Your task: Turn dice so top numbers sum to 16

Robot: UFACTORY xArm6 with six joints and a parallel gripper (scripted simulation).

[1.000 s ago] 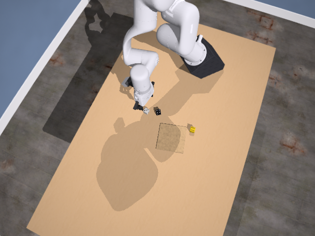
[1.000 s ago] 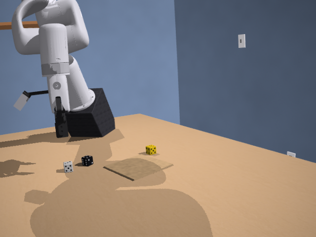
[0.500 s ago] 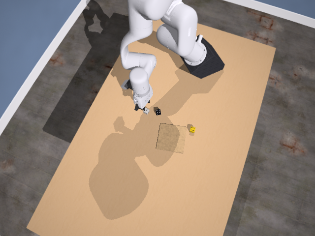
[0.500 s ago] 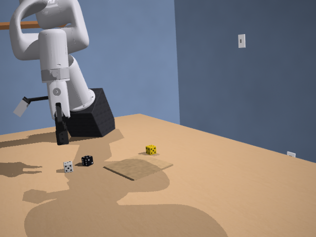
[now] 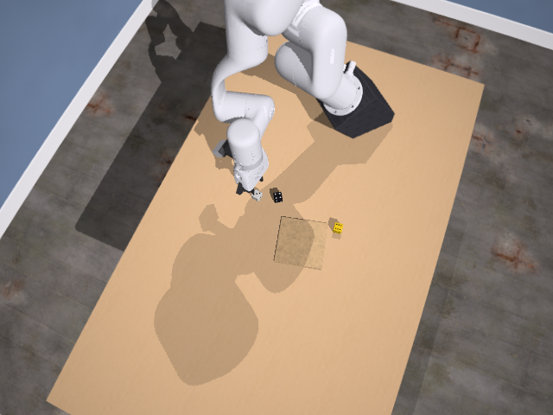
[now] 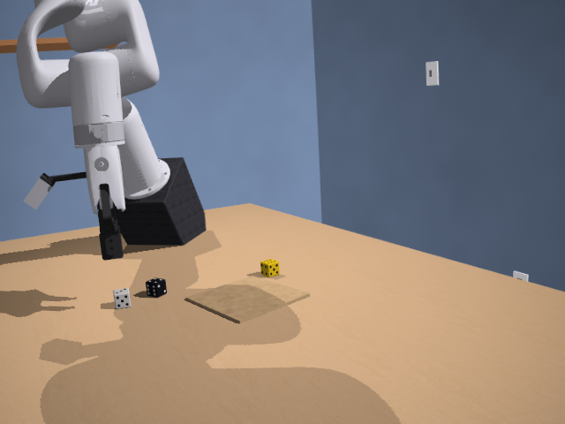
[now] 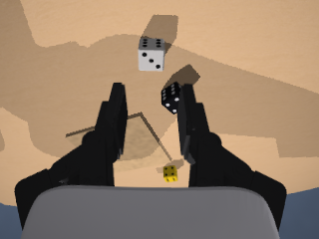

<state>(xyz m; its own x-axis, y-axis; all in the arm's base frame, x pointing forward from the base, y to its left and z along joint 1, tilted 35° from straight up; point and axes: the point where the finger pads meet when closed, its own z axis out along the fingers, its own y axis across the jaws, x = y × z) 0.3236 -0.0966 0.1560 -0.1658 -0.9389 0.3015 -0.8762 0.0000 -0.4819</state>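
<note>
Now: hand 9 cm above the white die. Also, from my hand: tan mat (9 cm ahead, 18 cm to the left, 10 cm below); yellow die (1 cm ahead, 27 cm to the left, 9 cm below); black die (1 cm behind, 7 cm to the left, 9 cm below).
</note>
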